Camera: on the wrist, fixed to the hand. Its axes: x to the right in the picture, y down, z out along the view.
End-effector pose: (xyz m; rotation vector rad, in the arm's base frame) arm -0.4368 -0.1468 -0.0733 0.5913 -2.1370 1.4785
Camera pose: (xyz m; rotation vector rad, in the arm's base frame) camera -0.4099 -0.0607 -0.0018 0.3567 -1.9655 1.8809
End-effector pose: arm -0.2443 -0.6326 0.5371 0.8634 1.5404 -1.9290
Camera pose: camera -0.2669 -0.5197 0.5365 1.2331 1.2206 -1.9815
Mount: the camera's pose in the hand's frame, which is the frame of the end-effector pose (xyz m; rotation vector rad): 0.0145 -0.0407 -0.1067 0.2665 0.1296 0.2095
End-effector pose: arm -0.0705 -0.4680 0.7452 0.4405 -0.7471 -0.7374
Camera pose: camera -0.0020 -0.4948 0.6567 0.6347 -0.7590 -0.4099
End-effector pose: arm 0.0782 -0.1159 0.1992 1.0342 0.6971 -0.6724
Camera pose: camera 0.0349 -0.0348 0.1299 1.3857 0.6101 -0.5275
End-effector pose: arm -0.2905 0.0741 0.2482 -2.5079 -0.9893 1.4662
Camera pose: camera -0.2199 0.1409 0.3099 -2.5284 -0.4870 1.3582
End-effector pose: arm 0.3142 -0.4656 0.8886 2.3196 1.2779 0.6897
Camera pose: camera 0.2306 -0.4212 0.9542 2.6935 1.2592 0.7900
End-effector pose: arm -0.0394 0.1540 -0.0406 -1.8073 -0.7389 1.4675
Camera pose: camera 0.0677 0.1733 -0.0030 -1.7915 -0.2804 1.4847
